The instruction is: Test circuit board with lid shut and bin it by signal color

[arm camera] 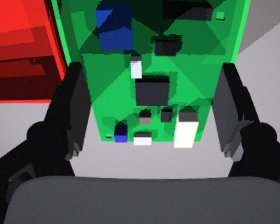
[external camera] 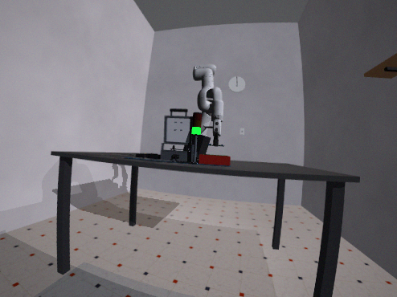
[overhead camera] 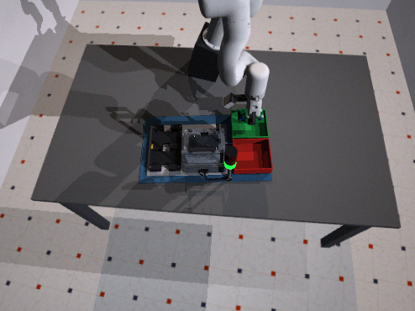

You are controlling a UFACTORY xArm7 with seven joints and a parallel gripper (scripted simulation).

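My hand is 100 mm above the green bin. The rest, counted from my hand: green circuit board (10 mm below); then tester lid (260 mm ahead, 140 mm to the right, 70 mm above); then red bin (150 mm ahead, 40 mm to the left, 100 mm below).
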